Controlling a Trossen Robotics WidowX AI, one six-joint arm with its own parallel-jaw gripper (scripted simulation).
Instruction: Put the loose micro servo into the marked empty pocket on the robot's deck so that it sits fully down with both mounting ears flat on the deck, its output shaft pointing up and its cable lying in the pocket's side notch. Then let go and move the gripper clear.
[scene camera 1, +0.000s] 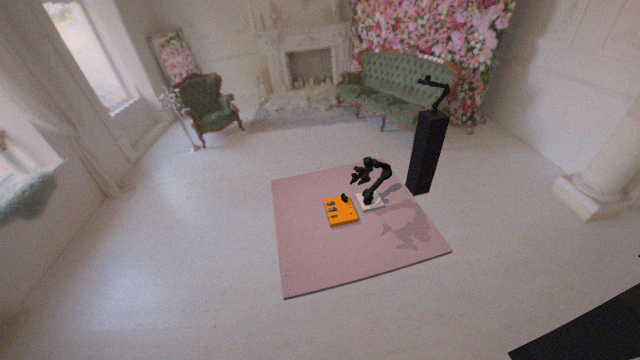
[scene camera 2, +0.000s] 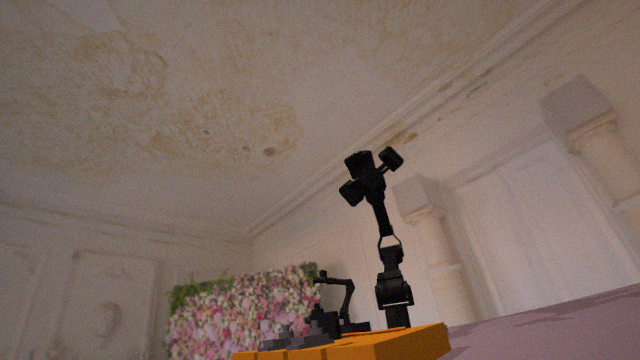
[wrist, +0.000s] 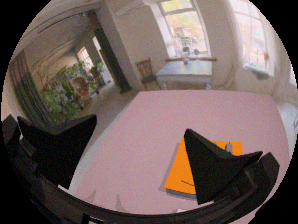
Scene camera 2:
my gripper: 372, 167
micro servo: 330, 321
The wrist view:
my gripper: 141, 126
orange deck: 180, 171
